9 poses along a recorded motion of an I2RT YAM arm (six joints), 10 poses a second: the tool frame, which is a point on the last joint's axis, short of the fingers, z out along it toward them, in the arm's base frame.
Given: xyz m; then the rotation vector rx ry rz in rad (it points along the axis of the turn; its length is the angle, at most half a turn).
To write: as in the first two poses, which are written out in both.
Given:
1: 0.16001, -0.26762, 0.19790, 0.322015, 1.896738, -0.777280
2: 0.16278, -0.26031, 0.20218, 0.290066, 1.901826, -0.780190
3: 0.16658, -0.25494, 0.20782, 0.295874, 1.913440, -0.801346
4: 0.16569, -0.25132, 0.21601, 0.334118, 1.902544, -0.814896
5: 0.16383, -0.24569, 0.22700, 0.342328, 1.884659, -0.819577
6: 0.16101, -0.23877, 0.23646, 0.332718, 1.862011, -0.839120
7: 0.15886, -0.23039, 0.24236, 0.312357, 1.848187, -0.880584
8: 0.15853, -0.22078, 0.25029, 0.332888, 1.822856, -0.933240
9: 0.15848, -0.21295, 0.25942, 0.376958, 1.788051, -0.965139
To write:
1:
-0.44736, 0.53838, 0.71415, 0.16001
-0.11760, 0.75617, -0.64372, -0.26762
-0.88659, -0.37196, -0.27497, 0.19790
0, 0, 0, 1

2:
-0.45501, 0.51882, 0.72373, 0.16278
-0.13891, 0.76144, -0.63318, -0.26031
-0.87958, -0.38864, -0.27439, 0.20218
0, 0, 0, 1

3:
-0.47100, 0.52450, 0.70927, 0.16658
-0.13746, 0.75057, -0.64633, -0.25494
-0.87136, -0.40192, -0.28142, 0.20782
0, 0, 0, 1

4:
-0.46369, 0.55340, 0.69191, 0.16569
-0.11900, 0.73496, -0.66759, -0.25132
-0.87797, -0.39189, -0.27493, 0.21601
0, 0, 0, 1

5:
-0.45027, 0.56433, 0.69195, 0.16383
-0.12127, 0.72912, -0.67356, -0.24569
-0.88462, -0.38719, -0.25986, 0.22700
0, 0, 0, 1

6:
-0.43988, 0.57002, 0.69396, 0.16101
-0.14231, 0.71873, -0.68057, -0.23877
-0.88671, -0.39813, -0.23503, 0.23646
0, 0, 0, 1

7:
-0.44589, 0.57228, 0.68824, 0.15886
-0.17397, 0.69883, -0.69381, -0.23039
-0.87802, -0.42910, -0.21204, 0.24236
0, 0, 0, 1

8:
-0.44471, 0.60293, 0.66235, 0.15853
-0.18485, 0.66179, -0.72654, -0.22078
-0.87639, -0.44554, -0.18285, 0.25029
0, 0, 0, 1

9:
-0.42661, 0.64370, 0.63534, 0.15848
-0.17789, 0.62903, -0.75675, -0.21295
-0.88677, -0.43586, -0.15384, 0.25942
0, 0, 0, 1

